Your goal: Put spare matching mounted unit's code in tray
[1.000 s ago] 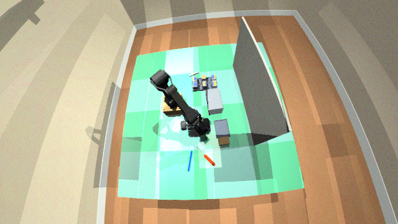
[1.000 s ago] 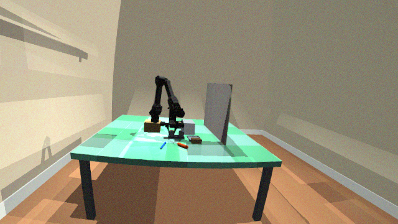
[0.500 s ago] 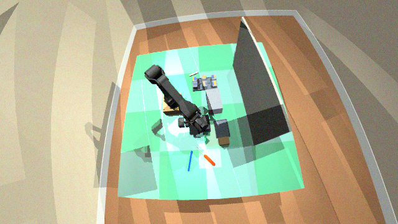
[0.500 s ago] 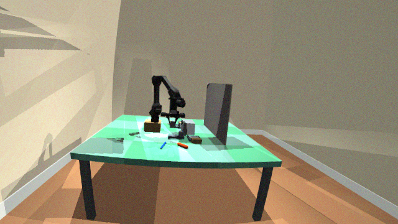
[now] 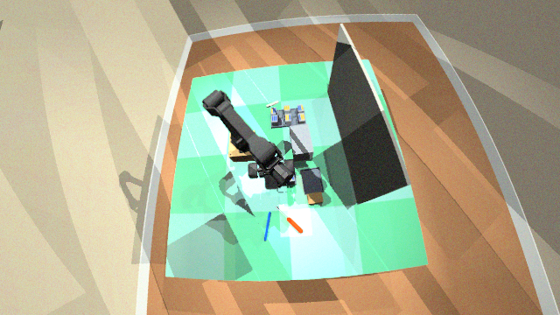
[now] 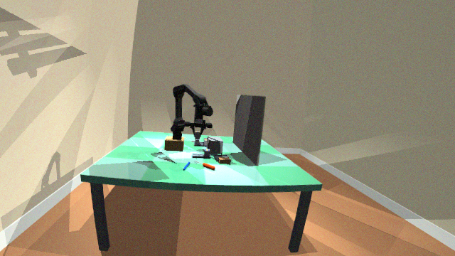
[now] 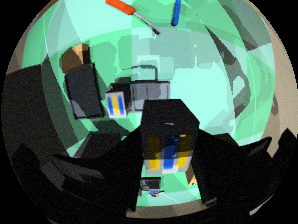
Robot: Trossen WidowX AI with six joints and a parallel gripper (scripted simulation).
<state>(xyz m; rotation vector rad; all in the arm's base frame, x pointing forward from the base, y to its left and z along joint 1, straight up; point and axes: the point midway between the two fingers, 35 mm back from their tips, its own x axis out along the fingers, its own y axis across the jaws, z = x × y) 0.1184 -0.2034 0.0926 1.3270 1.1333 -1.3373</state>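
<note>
The tray is 170 mm ahead of my gripper tip, 40 mm to the right of it and 130 mm below it. Round my gripper tip: orange block (160 mm ahead, 130 mm to the right, 120 mm below); then dark spare (20 mm above); then grey mounted unit (170 mm ahead, 160 mm to the left, 90 mm below).
</note>
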